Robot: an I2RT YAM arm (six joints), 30 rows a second.
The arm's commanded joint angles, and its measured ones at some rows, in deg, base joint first. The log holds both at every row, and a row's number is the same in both.
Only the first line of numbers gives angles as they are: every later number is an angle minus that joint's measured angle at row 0.
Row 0, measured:
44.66 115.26 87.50 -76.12 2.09 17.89
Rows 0 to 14, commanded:
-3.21 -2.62 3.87 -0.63 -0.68 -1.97
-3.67 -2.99 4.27 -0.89 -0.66 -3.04
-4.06 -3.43 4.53 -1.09 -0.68 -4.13
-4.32 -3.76 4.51 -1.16 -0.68 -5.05
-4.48 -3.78 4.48 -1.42 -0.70 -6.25
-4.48 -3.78 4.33 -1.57 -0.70 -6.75
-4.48 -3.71 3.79 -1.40 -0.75 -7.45
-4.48 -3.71 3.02 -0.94 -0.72 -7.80
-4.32 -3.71 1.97 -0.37 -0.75 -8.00
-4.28 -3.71 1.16 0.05 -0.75 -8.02
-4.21 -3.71 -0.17 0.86 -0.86 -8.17
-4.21 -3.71 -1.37 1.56 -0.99 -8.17
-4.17 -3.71 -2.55 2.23 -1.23 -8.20
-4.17 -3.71 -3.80 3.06 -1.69 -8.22
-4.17 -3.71 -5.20 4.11 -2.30 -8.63
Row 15, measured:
-4.39 -1.99 -2.09 3.00 -0.86 -7.41
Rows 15 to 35, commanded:
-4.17 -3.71 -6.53 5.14 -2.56 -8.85
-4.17 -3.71 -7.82 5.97 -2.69 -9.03
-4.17 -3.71 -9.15 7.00 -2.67 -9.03
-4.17 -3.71 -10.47 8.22 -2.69 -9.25
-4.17 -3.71 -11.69 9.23 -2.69 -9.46
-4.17 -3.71 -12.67 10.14 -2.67 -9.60
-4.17 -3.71 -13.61 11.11 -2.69 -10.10
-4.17 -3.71 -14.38 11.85 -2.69 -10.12
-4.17 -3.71 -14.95 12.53 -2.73 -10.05
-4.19 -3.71 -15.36 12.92 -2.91 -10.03
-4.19 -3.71 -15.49 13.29 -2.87 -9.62
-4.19 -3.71 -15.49 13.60 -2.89 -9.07
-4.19 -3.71 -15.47 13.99 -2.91 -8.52
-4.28 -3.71 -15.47 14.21 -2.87 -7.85
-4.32 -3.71 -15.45 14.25 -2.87 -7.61
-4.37 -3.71 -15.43 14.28 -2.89 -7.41
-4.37 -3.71 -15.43 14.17 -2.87 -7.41
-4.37 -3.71 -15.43 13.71 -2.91 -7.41
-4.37 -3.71 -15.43 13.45 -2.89 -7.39
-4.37 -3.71 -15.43 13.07 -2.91 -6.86
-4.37 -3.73 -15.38 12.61 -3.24 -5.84
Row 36, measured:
-4.50 -4.89 -14.29 12.81 -3.76 -7.63
